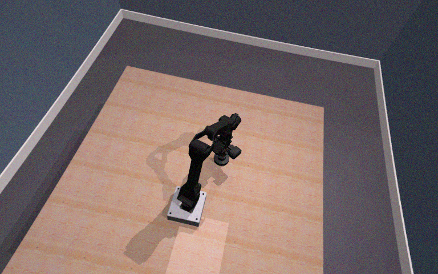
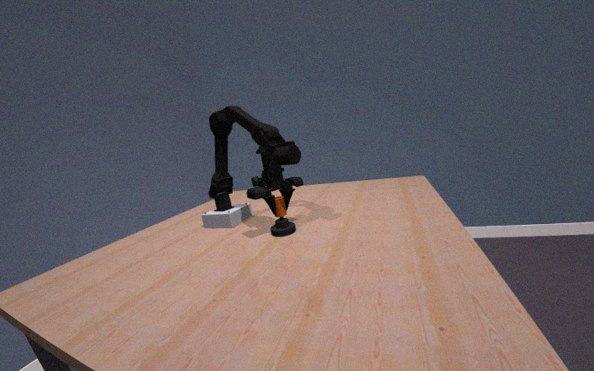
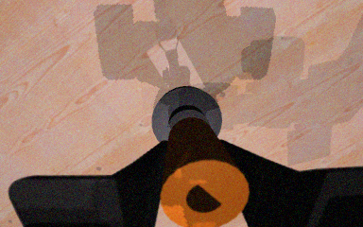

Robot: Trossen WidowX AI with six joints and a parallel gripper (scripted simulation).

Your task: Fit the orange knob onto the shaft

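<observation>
Right now the orange knob is 20 mm above my gripper tip. Round my gripper tip: round dark pedestal 40 mm below.
</observation>
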